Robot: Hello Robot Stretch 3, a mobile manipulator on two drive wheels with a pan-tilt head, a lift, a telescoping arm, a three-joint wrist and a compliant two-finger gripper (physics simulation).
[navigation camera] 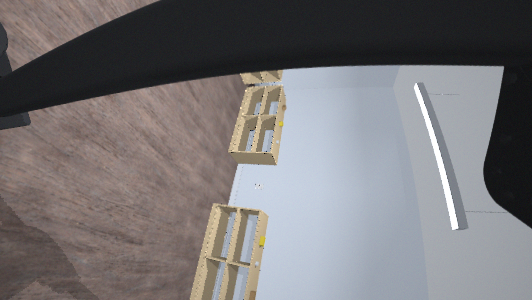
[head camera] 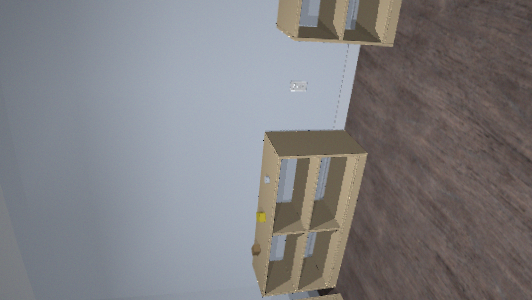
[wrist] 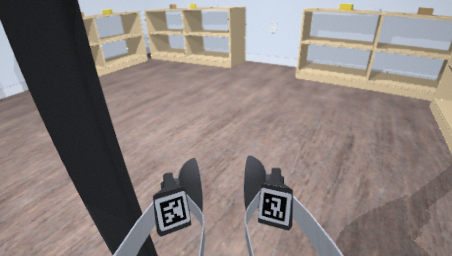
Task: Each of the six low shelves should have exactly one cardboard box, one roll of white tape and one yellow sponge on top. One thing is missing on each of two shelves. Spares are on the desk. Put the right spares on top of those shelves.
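Note:
A low shelf [head camera: 315, 142] [navigation camera: 255, 158] [wrist: 238, 37] has a white tape roll [head camera: 267, 179] [navigation camera: 277, 142], a yellow sponge [head camera: 260, 217] [navigation camera: 281, 124] [wrist: 193, 6] and a brown cardboard box [head camera: 256, 249] [navigation camera: 284, 107] [wrist: 173, 6] on top. A second shelf [navigation camera: 264, 220] [wrist: 345, 79] has a yellow sponge [navigation camera: 262, 241] [wrist: 346, 7], a small white tape roll [navigation camera: 256, 264] and a box [navigation camera: 252, 295] [wrist: 425, 11] on top. A third shelf [wrist: 120, 65], at the left in the wrist view, carries a sponge [wrist: 107, 12]. My gripper [wrist: 222, 175] is open and empty above the floor, far from the shelves. The desk does not show.
Part of a shelf [head camera: 287, 17] shows at the head view's upper right. A wall outlet [head camera: 298, 86] [navigation camera: 258, 186] [wrist: 273, 27] is between the two shelves. A black mast [wrist: 75, 115] crosses the wrist view's left side. Part of another shelf stands at its right edge.

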